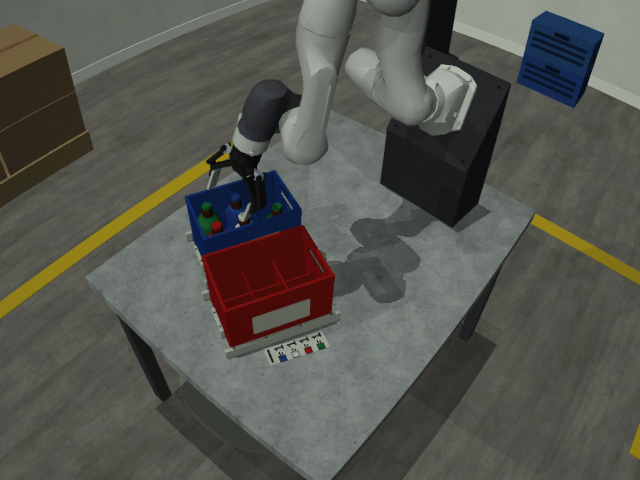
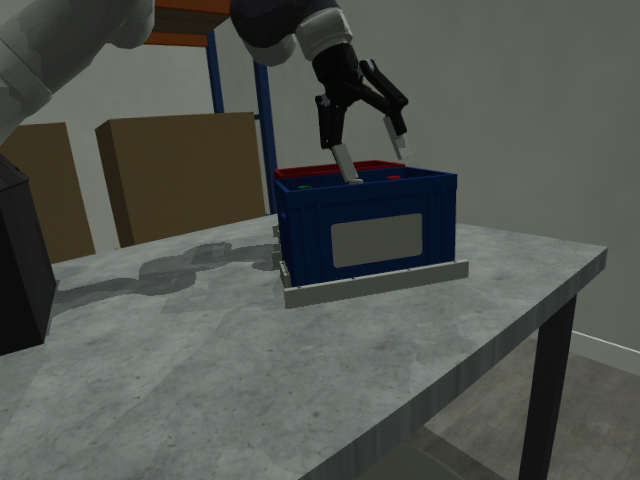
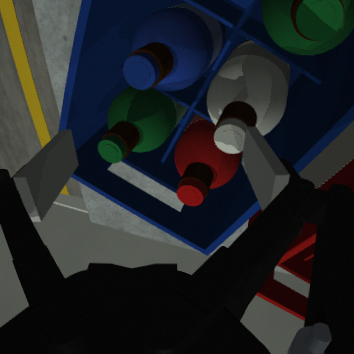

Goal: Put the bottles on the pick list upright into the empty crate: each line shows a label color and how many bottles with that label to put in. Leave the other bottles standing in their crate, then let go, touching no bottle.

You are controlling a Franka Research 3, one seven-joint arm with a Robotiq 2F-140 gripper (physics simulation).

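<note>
The blue crate (image 1: 266, 229) (image 2: 310, 237) (image 3: 95, 105) holds a blue bottle (image 1: 233, 214) (image 3: 180, 47), a white bottle (image 3: 255, 85), a red bottle (image 1: 216, 227) (image 3: 210, 155) and two green bottles, one (image 1: 207, 223) (image 3: 145, 117) in a corner compartment beside the red and blue ones, the other (image 1: 277, 209) (image 3: 300, 35) past the white one. The red crate (image 1: 237, 320) shows no bottle inside. The pick list (image 1: 297, 348) shows one each of blue, white, red, green. My gripper (image 1: 229, 196) (image 2: 378, 164) (image 3: 157, 145) is open, tilted over the blue crate; one fingertip is at the white cap, contact unclear.
Pale rails (image 1: 284, 334) (image 2: 377, 285) edge the crates on the grey table (image 1: 361, 372) (image 2: 206, 372). The red crate stands directly beside the blue one. The robot's black pedestal (image 1: 429, 170) stands at the table's far side. Cardboard boxes (image 1: 36, 103) (image 2: 186, 170) stand beyond the table.
</note>
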